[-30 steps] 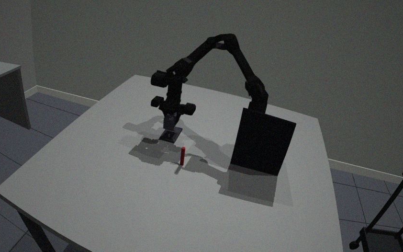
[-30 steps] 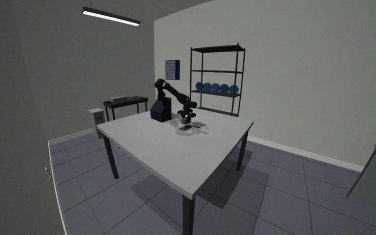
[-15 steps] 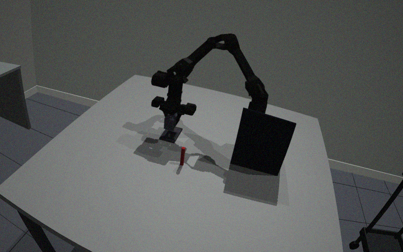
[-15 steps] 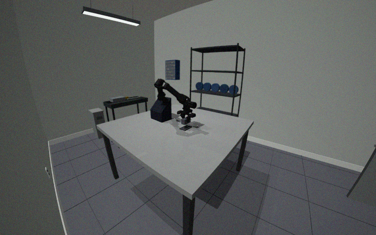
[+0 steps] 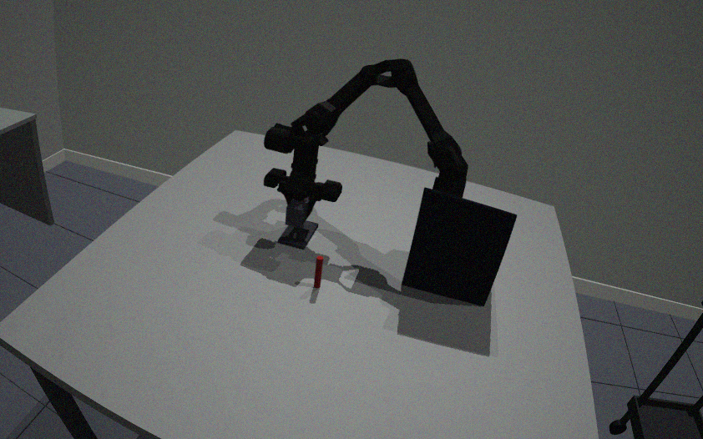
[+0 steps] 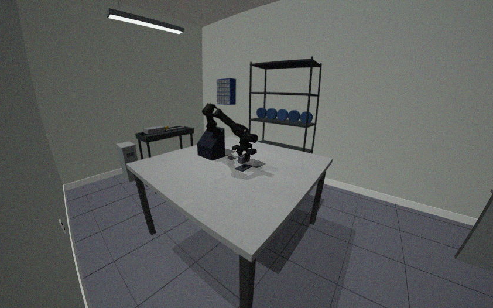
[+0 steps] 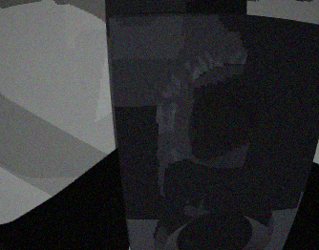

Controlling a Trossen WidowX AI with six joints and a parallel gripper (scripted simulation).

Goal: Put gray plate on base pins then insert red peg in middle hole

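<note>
Now: the red peg 13 cm behind my gripper tip, 17 cm to the left of it and 2 cm below it. The rest, counted from my gripper tip: gray plate 3 cm above.
</note>
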